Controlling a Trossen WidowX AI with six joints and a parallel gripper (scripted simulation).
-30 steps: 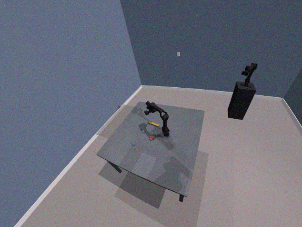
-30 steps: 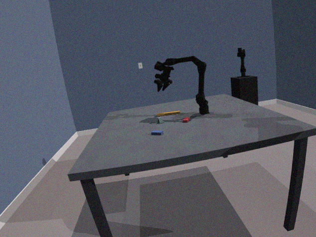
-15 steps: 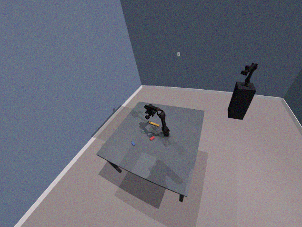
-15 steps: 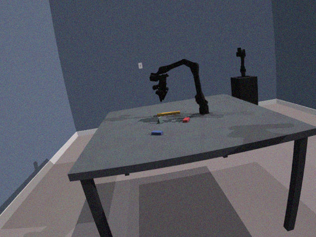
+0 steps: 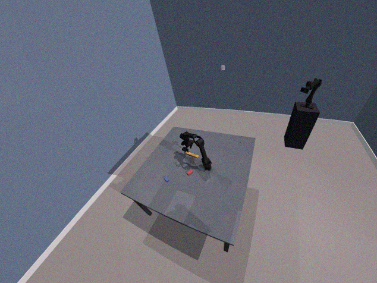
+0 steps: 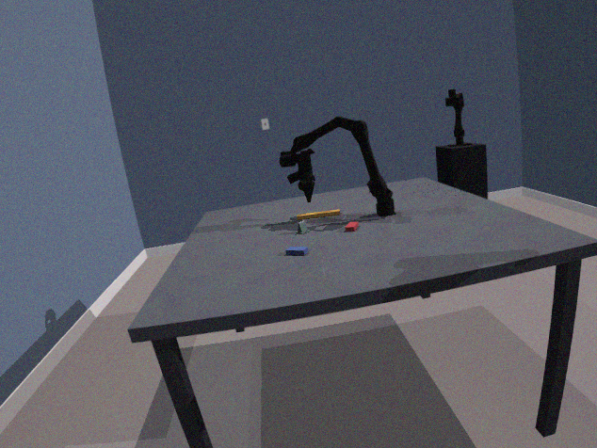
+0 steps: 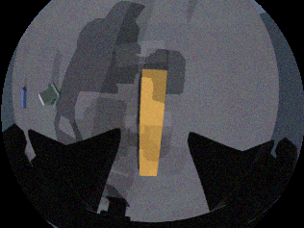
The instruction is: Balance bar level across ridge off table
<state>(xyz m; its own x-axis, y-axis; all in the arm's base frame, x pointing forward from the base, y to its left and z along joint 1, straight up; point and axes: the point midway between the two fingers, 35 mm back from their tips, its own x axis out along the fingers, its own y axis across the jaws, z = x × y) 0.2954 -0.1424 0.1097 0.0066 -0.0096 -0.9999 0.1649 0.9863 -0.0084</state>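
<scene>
Right now the yellow bar is 3 cm behind my gripper tip, 1 cm to the left of it and 7 cm below it. Round my gripper tip: red block: 12 cm behind, 27 cm to the left, 7 cm below; then blue block: 10 cm ahead, 44 cm to the left, 7 cm below.
</scene>
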